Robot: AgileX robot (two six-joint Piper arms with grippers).
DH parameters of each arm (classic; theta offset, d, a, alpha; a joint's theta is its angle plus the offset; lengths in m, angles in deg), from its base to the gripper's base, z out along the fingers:
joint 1: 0 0.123 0 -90
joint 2: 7.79 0 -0.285 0
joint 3: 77.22 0 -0.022 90
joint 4: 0 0.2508 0 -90
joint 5: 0 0 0.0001 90
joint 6: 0 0.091 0 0
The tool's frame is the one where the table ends.
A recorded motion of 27 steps. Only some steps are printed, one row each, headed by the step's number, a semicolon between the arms.
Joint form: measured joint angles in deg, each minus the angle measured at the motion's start. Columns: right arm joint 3, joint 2, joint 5, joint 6, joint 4, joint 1; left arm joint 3, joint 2, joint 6, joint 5, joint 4, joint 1.
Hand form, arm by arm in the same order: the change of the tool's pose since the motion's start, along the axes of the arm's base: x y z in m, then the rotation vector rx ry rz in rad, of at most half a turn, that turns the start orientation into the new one. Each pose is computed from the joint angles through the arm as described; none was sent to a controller.
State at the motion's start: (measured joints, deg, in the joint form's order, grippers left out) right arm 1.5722 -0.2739 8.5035 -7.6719 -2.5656 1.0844; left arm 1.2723 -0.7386 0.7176 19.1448 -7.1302 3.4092
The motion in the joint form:
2: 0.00 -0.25 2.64 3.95 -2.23 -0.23; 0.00 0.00 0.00 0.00 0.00 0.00
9: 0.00 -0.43 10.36 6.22 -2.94 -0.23; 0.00 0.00 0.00 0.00 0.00 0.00
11: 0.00 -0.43 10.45 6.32 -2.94 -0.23; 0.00 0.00 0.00 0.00 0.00 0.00
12: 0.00 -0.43 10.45 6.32 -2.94 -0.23; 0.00 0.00 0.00 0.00 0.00 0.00
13: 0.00 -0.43 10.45 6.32 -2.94 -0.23; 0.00 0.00 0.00 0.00 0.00 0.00
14: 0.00 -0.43 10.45 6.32 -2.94 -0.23; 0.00 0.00 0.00 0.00 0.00 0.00
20: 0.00 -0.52 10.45 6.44 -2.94 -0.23; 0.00 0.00 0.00 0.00 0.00 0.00
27: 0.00 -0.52 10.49 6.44 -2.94 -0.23; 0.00 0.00 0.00 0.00 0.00 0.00
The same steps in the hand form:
2: -0.0007 -0.0011 -0.0039 0.0292 0.0413 -0.0167; 0.0000 0.0000 0.0000 0.0000 0.0000 0.0000
9: -0.0032 -0.0025 -0.0157 0.0540 0.1718 -0.0386; 0.0000 0.0000 0.0000 0.0000 0.0000 0.0000
11: -0.0033 -0.0025 -0.0158 0.0557 0.1733 -0.0390; 0.0000 0.0000 0.0000 0.0000 0.0000 0.0000
12: -0.0033 -0.0025 -0.0158 0.0557 0.1733 -0.0390; 0.0000 0.0000 0.0000 0.0000 0.0000 0.0000
13: -0.0033 -0.0025 -0.0158 0.0557 0.1733 -0.0390; 0.0000 0.0000 0.0000 0.0000 0.0000 0.0000
14: -0.0033 -0.0025 -0.0158 0.0557 0.1733 -0.0390; 0.0000 0.0000 0.0000 0.0000 0.0000 0.0000
20: -0.0033 -0.0025 -0.0157 0.0578 0.1717 -0.0393; 0.0000 0.0000 0.0000 0.0000 0.0000 0.0000
27: -0.0034 -0.0025 -0.0158 0.0578 0.1724 -0.0394; 0.0000 0.0000 0.0000 0.0000 0.0000 0.0000

